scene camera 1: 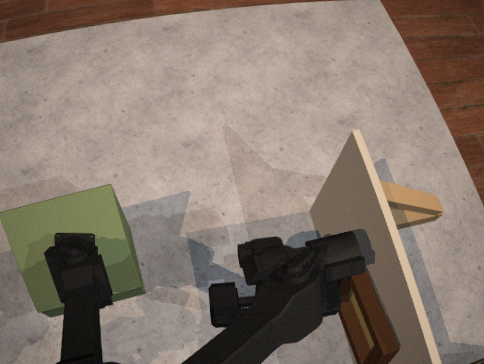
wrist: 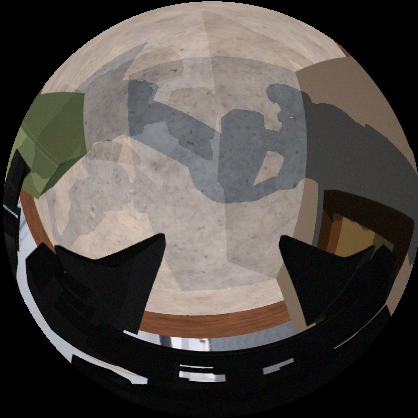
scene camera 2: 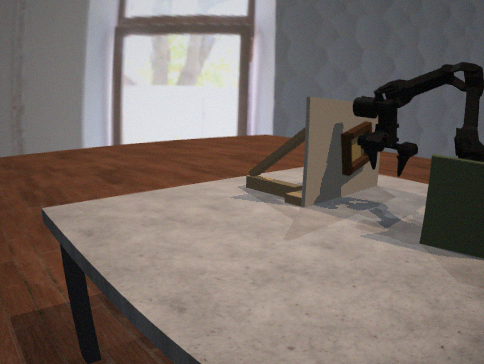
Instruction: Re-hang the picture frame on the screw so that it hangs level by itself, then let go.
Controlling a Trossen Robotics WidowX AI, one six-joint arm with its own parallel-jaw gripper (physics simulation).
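Frame: origin at the arm's base, x ahead, y left, z up, level; metres.
Seen in the pictures: gripper, between the fingertips: [wrist: 224, 241] [scene camera 2: 386, 172]; arm's base, origin of its link: [scene camera 1: 75, 251] [scene camera 2: 469, 185].
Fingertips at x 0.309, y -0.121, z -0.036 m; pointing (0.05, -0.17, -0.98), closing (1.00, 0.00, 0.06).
Observation:
Pixels of each thing's top centre, then the offset from my fingertips to it. "pt": a spot on its surface instead. Level surfaces: height alone.
- brown picture frame, centre of its top: [scene camera 1: 382, 307] [scene camera 2: 358, 121] 0.133 m ahead, 0.024 m right, 0.141 m up
- upright beige board, a spot on its surface: [scene camera 1: 345, 190] pt 0.126 m ahead, 0.170 m left, 0.106 m up
- grey table, height of its surface: 0.099 m down
The brown picture frame [scene camera 1: 379, 316] [scene camera 2: 346, 156] [wrist: 370, 202] with its yellowish inside is up against the face of the upright beige board [scene camera 1: 345, 190] [scene camera 2: 320, 120] [wrist: 345, 82], above the table. In scene camera 2 it looks tilted, its left end lower than its right. The screw does not show. My gripper [scene camera 2: 387, 171] [wrist: 224, 241] is open and empty, fingers pointing down in front of the frame. One finger is close to the frame's front and overlaps it in the wrist view; whether they touch, I cannot tell. The arm hides part of the frame in scene camera 1.
A green block [scene camera 1: 75, 210] [scene camera 2: 455, 200] [wrist: 62, 120] is under the arm's base, across from the board. A wooden brace [scene camera 1: 415, 195] [scene camera 2: 272, 185] supports the board from behind. The grey table [scene camera 1: 150, 100] [scene camera 2: 200, 260] carries them; its edge [scene camera 2: 100, 280] shows in scene camera 2.

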